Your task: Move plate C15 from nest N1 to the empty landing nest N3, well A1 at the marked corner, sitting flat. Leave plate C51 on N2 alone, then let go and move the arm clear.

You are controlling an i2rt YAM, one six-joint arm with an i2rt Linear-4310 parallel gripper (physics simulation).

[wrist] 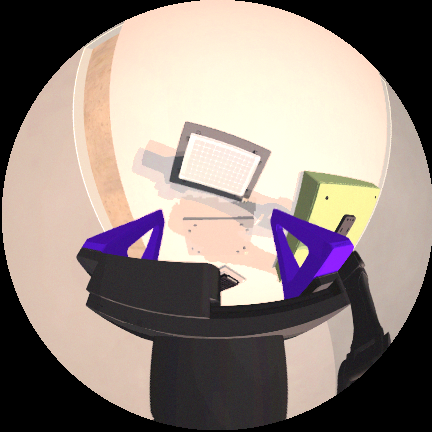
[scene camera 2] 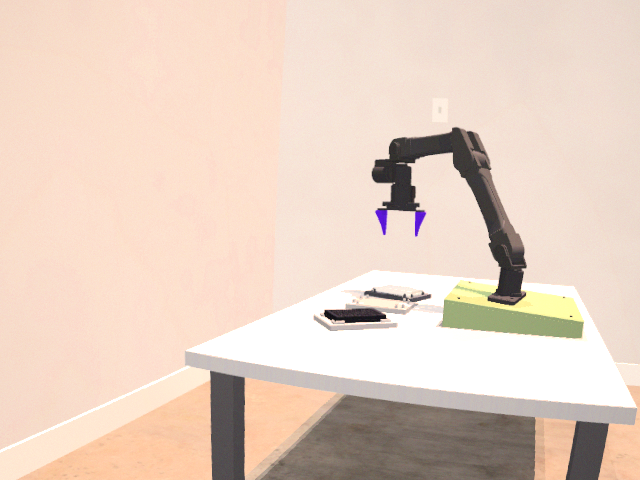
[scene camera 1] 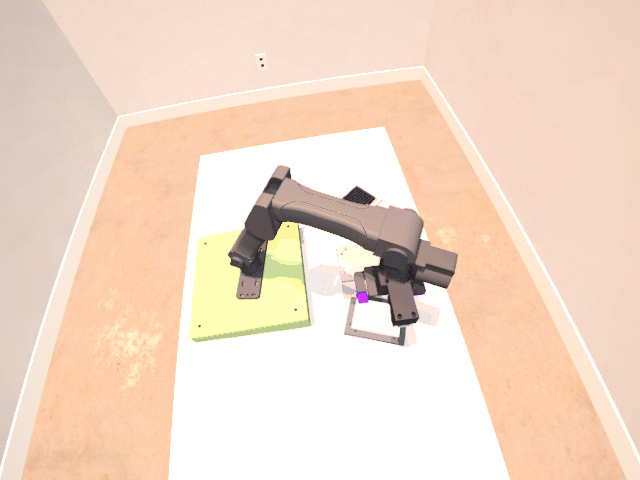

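My gripper (scene camera 1: 390,295) (scene camera 2: 400,235) (wrist: 217,214) is open and empty, with its purple fingers pointing down high above the nests. A white plate (scene camera 1: 372,317) (scene camera 2: 398,292) (wrist: 220,164) rests on the dark grey nest (scene camera 1: 369,337) (scene camera 2: 423,296) (wrist: 228,140) and looks about flat. An empty white nest (scene camera 1: 356,258) (scene camera 2: 379,303) (wrist: 217,240) lies in the middle of the row. A black plate (scene camera 1: 359,195) (scene camera 2: 355,314) (wrist: 229,281) sits on another white nest (scene camera 2: 356,326). No plate or nest labels are readable. The arm hides parts of the nests in the first scene view.
The arm stands on a yellow-green base block (scene camera 1: 222,289) (scene camera 2: 506,322) (wrist: 350,197), beside the row of nests. All stand on a white table (scene camera 1: 310,403) (scene camera 2: 413,366). Walls stand beyond the table.
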